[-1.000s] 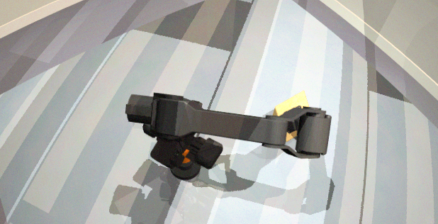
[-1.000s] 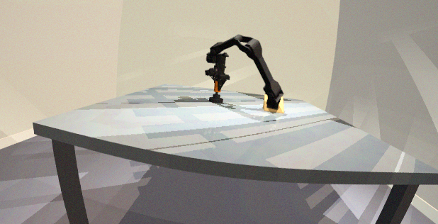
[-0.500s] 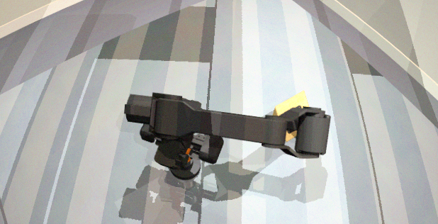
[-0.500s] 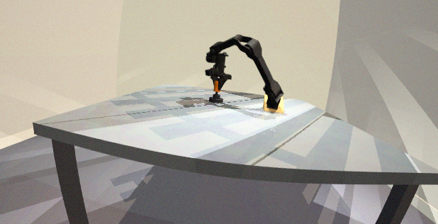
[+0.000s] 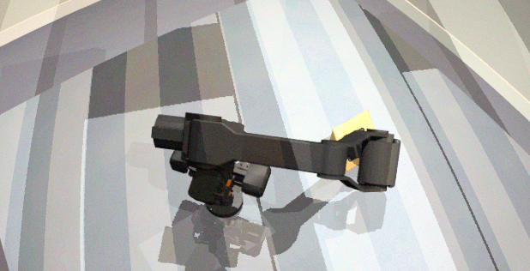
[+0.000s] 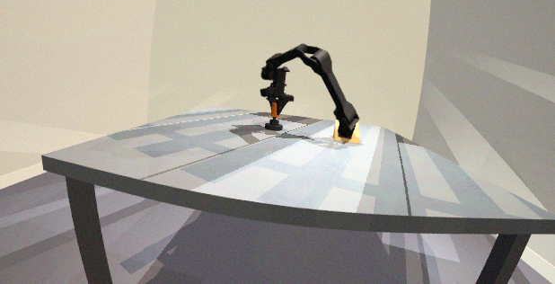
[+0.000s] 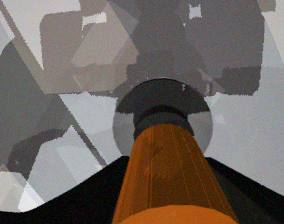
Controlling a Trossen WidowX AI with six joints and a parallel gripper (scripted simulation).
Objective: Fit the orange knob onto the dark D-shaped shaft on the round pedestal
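My gripper tip is 2 cm below the orange knob. Round my gripper tip: pedestal (4 cm below).
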